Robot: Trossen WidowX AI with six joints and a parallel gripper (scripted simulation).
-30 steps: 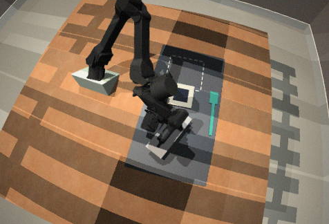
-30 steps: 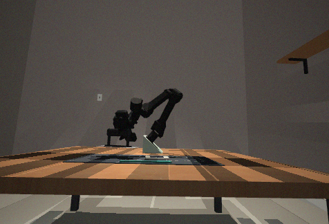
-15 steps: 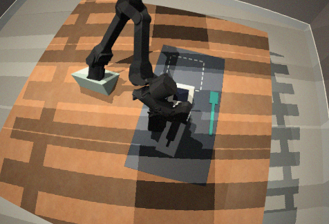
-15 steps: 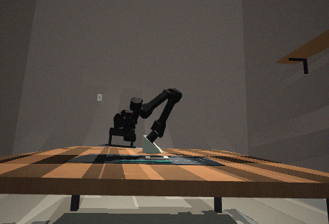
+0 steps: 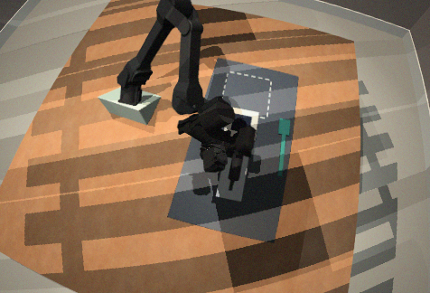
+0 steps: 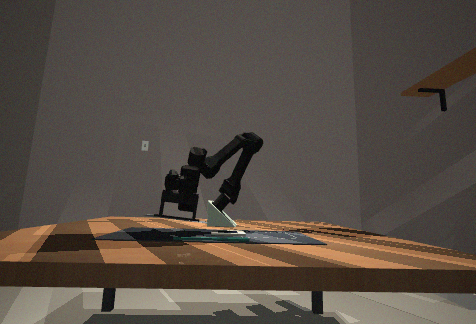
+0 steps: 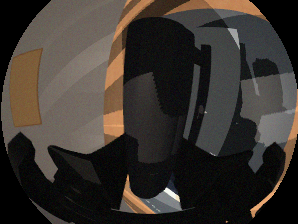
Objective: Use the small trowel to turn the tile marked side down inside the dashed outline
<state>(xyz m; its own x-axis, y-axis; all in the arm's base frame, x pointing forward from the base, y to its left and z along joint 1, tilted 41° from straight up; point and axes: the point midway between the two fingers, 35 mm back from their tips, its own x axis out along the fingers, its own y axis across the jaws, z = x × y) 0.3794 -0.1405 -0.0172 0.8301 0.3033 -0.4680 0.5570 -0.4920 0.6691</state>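
Now: the grey mat 110 mm below my gripper tip, 100 mm to the left of it and 10 mm behind it. From my gripper tip the other things lie so: teal trowel (130 mm ahead, 110 mm to the left, 90 mm below); then tile (150 mm to the left, 90 mm below, 30 mm behind).
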